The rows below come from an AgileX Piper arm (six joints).
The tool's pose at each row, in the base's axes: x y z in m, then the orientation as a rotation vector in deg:
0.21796, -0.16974, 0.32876, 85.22, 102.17, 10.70
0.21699, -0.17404, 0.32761, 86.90, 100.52, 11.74
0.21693, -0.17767, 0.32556, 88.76, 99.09, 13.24
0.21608, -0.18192, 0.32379, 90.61, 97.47, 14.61
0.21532, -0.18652, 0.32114, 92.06, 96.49, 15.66
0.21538, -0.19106, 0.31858, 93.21, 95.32, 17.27
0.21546, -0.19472, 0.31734, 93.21, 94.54, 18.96
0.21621, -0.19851, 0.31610, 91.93, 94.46, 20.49
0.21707, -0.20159, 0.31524, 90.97, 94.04, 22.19
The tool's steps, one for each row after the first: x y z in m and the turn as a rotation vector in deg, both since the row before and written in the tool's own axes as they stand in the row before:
-0.00326, -0.00269, 0.00170, -0.19, -0.17, 2.02
-0.00232, -0.00223, 0.00266, -0.20, 0.30, 2.17
-0.00313, -0.00273, 0.00216, -0.19, 0.12, 2.21
-0.00320, -0.00316, 0.00291, 0.00, 0.30, 1.60
-0.00320, -0.00239, 0.00335, -0.51, 0.42, 1.68
-0.00295, -0.00131, 0.00213, -1.10, 0.45, 0.88
-0.00302, -0.00084, 0.00258, -1.53, 0.53, -0.21
-0.00249, -0.00047, 0.00213, -1.55, 0.49, 0.18

